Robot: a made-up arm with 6 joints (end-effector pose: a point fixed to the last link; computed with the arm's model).
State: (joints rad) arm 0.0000 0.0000 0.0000 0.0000 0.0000 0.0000
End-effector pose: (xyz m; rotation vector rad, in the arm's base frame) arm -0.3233 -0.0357 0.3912 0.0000 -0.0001 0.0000
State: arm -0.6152 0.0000 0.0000 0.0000 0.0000 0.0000
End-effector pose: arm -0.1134 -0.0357 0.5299 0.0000 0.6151 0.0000
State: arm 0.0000 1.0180 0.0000 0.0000 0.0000 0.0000
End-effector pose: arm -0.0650 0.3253 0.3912 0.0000 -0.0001 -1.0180
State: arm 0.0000 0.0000 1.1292 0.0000 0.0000 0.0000
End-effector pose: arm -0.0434 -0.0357 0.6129 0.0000 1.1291 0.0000
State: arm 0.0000 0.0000 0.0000 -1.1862 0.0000 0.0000
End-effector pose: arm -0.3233 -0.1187 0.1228 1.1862 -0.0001 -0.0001
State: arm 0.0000 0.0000 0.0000 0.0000 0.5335 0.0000
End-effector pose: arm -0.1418 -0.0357 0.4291 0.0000 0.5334 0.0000
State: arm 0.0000 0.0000 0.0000 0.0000 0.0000 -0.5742
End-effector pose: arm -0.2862 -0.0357 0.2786 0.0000 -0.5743 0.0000
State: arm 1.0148 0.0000 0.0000 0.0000 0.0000 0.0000
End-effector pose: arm -0.3923 -0.0357 -0.0067 0.0000 -1.0149 0.0000
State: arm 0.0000 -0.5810 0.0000 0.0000 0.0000 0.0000
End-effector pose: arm -0.2770 -0.2925 0.3912 0.0000 -0.0001 0.5810
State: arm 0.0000 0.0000 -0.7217 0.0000 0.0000 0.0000
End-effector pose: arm -0.3175 -0.0357 0.1556 0.0000 -0.7218 0.0000
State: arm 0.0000 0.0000 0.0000 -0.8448 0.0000 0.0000
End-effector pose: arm -0.3233 -0.1292 0.2075 0.8448 -0.0001 0.0000
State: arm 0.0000 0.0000 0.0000 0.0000 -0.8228 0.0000
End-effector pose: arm -0.5017 -0.0357 0.1738 0.0000 -0.8229 0.0000
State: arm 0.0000 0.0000 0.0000 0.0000 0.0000 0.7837
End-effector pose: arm -0.2669 -0.0357 0.5409 0.0000 0.7836 0.0000
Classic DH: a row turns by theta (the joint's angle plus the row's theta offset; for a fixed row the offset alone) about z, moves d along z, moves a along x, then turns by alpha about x. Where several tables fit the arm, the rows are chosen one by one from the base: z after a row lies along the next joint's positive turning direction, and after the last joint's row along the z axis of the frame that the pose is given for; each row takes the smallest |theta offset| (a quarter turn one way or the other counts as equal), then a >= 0, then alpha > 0; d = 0 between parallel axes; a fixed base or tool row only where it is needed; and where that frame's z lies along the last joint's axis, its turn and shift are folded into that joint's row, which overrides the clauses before.
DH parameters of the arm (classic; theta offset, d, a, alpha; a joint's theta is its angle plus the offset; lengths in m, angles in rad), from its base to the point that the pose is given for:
base (fixed): 0 0.1302 0 1.5708
joint 1: 0 0.0866 0.1293 1.5708
joint 2: 0 -0.1509 -0.1376 1.5708
joint 3: 1.5708 0.2085 0.0857 -1.5708
joint 4: 0 0.155 0.1173 1.5708
joint 5: 0.153 0 -0.3234 0
joint 6: 1.4177 -0.1576 0.2093 -1.5708
tool (fixed): 3.1416 -0.0065 0 0

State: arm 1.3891 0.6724 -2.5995 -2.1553 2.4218 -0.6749
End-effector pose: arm -0.2142 0.3383 0.4897 -1.8491 -1.0454 0.1810
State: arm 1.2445 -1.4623 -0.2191 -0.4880 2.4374 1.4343
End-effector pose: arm 0.3459 0.1155 -0.1634 -1.6973 2.0641 -1.2312
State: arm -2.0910 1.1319 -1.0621 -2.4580 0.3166 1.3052
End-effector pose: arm -0.2394 -0.3013 -0.1129 1.5981 1.6147 0.2581
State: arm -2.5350 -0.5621 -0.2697 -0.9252 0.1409 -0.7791
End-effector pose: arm 0.0924 -0.1970 0.2880 0.7225 1.6649 -1.1289
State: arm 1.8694 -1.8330 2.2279 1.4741 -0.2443 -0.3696
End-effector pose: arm -0.3146 -0.0221 -0.1439 -2.8307 0.9615 0.2746
